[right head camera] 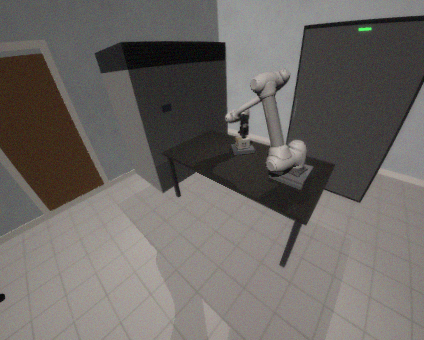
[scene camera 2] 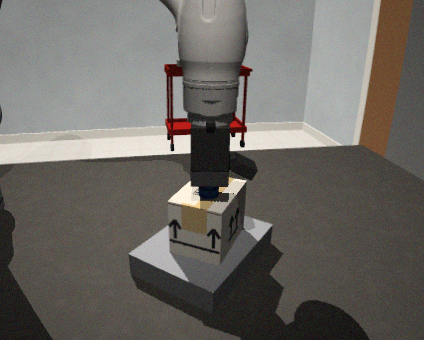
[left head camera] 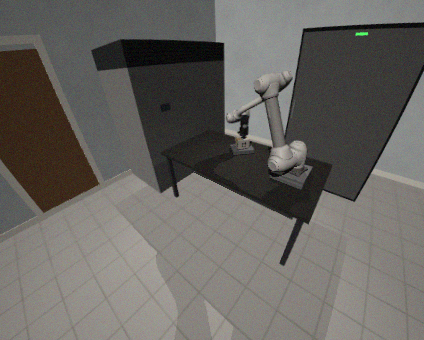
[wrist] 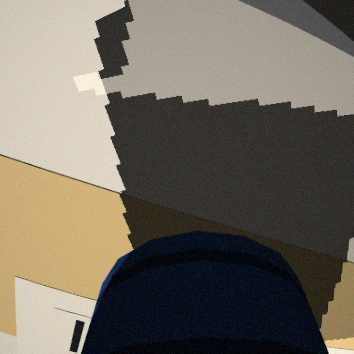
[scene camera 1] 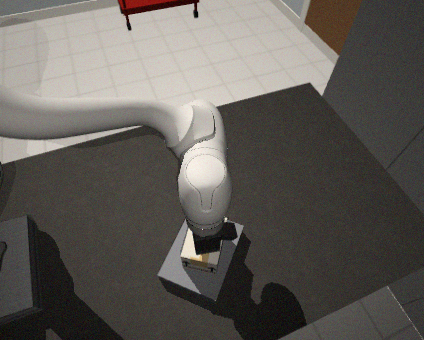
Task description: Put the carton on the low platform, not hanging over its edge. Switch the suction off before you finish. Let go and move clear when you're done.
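Frame: origin at the arm's base, x ahead, y left, z up, level; centimetres.
Where they show: hand at its tool point: (right head camera: 243,138) (scene camera 2: 208,200) (left head camera: 243,139) (wrist: 198,257); arm's base at its link origin: (right head camera: 294,169) (left head camera: 294,169).
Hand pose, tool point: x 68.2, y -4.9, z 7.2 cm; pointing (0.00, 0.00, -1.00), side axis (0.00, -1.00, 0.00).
Things, the pixels of their top centre, and the offset from my tool point. Level surfaces: height alone.
- white carton at its top centre: (wrist: 96,298) (scene camera 2: 209,190) (scene camera 1: 204,236) (right head camera: 242,138) (left head camera: 242,138) dx +0.2, dy +1.9, dz +1.2 cm
- grey low platform at its top centre: (wrist: 152,131) (scene camera 2: 205,238) (scene camera 1: 202,249) (right head camera: 242,146) (left head camera: 241,147) dx -0.3, dy +2.1, dz -9.7 cm
- dark table at its surface level: dz -14.5 cm
The white carton (left head camera: 243,144) (right head camera: 243,143) (scene camera 1: 189,249) (scene camera 2: 195,242) (wrist: 45,200), with tan tape and black arrows, stands upright on the grey low platform (left head camera: 243,151) (right head camera: 243,150) (scene camera 1: 195,284) (scene camera 2: 150,253) (wrist: 295,12). Its base appears to rest on the top, inside the visible edges. It is turned slightly relative to the platform. My gripper's blue suction cup (scene camera 2: 208,192) (wrist: 202,295) points down and presses on the taped carton top, shut on the carton. No gap shows between them. In scene camera 1 the arm hides the cup and the carton's rear.
The platform stands on the dark table (left head camera: 220,172) (scene camera 1: 300,200). The robot base (left head camera: 290,175) is at the table's other end. A tall dark cabinet (left head camera: 175,100) stands behind the table. A red cart (scene camera 2: 172,68) is farther back in scene camera 2.
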